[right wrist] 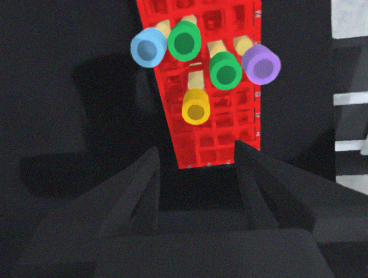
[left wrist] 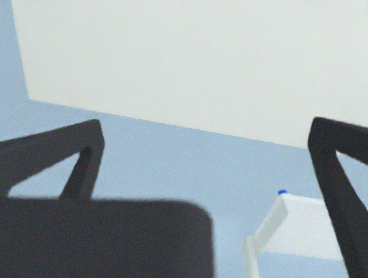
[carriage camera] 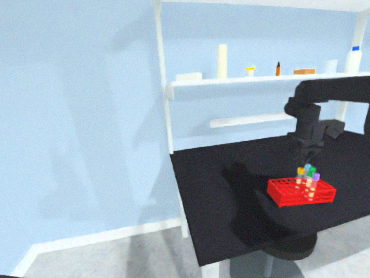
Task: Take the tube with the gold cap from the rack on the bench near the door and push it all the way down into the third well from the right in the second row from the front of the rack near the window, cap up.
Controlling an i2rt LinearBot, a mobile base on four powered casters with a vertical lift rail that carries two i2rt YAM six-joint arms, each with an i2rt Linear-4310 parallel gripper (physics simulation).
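Frame: origin at the left arm's base, x ahead, y left, z up, level; millimetres.
Where they show: left gripper, fingertip midpoint: (left wrist: 203, 130); right gripper, fingertip midpoint: (right wrist: 196, 151) (carriage camera: 298, 162).
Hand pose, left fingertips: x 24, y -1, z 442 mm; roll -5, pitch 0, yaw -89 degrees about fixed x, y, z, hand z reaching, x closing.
Observation:
Things, the pixels of their top centre, and the offset from my left fingertips. Level surfaces: height alone.
- gold-capped tube, middle of its top: (right wrist: 195, 112) (carriage camera: 301, 168) dx +397, dy -721, dz -332 mm
- red rack, middle of its top: (right wrist: 207, 79) (carriage camera: 300, 184) dx +386, dy -722, dz -394 mm
- blue-capped tube, middle of its top: (right wrist: 147, 50) (carriage camera: 308, 164) dx +422, dy -762, dz -332 mm
- purple-capped tube, middle of its top: (right wrist: 263, 69) (carriage camera: 316, 174) dx +356, dy -746, dz -332 mm
- white shelf, its level: dz -7 mm
- bench, its level: dz -451 mm
- dark round stool, middle of its top: (carriage camera: 276, 220) dx +536, dy -748, dz -730 mm
The gold-capped tube (carriage camera: 300, 172) (right wrist: 196, 107) stands cap up in the red rack (carriage camera: 291, 202) (right wrist: 187, 159) on the black bench. In the right wrist view it is the tube nearest my fingers, with its cap a little above the fingertips' line in the picture. My right gripper (carriage camera: 309, 156) (right wrist: 196, 151) is partly open and empty, above the rack; one fingertip overlaps the rack's end in the right wrist view. My left gripper (left wrist: 203, 130) is wide open and empty, facing the wall and the ceiling. A second rack does not show.
A blue-capped tube (carriage camera: 307, 166) (right wrist: 148, 47), two green-capped tubes (right wrist: 184, 41) (right wrist: 225, 71) and a purple-capped tube (carriage camera: 315, 177) (right wrist: 261, 65) stand close beyond the gold one. A white shelf (carriage camera: 240, 80) with bottles runs behind the bench (carriage camera: 210, 210). A dark round stool (carriage camera: 292, 247) is at the front edge.

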